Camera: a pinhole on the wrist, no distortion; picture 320 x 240 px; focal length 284.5 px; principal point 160.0 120.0 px. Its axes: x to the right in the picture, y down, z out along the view. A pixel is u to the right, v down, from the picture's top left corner.
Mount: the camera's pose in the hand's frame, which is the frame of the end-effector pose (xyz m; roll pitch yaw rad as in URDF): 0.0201 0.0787 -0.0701 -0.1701 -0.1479 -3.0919
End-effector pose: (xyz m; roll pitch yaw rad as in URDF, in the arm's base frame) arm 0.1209 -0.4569 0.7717 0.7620 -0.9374 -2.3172
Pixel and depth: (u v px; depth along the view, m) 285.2 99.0 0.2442
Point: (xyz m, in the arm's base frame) 0.1668 -0.2723 0.8333
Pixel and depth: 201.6 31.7 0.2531
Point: 0.1940 -0.3001 0.9181
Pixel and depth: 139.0 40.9 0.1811
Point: 0.1749 -0.3899 0.9090
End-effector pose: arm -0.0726 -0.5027 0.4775 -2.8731 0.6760 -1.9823
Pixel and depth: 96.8 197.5 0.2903
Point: 0.0141 -0.5340 0.2619
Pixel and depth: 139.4 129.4 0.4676
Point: 0.0800 -0.4293 0.1166
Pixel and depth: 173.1 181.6 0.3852
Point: 0.1045 -0.4527 0.2303
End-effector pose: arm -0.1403 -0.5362 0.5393 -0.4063 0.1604 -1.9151
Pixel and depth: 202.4 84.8 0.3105
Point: -0.0113 -0.6386 0.7339
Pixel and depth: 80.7 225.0 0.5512
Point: -0.2753 -0.8395 0.9492
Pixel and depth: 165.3 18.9 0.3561
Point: 0.0634 -0.7144 0.7435
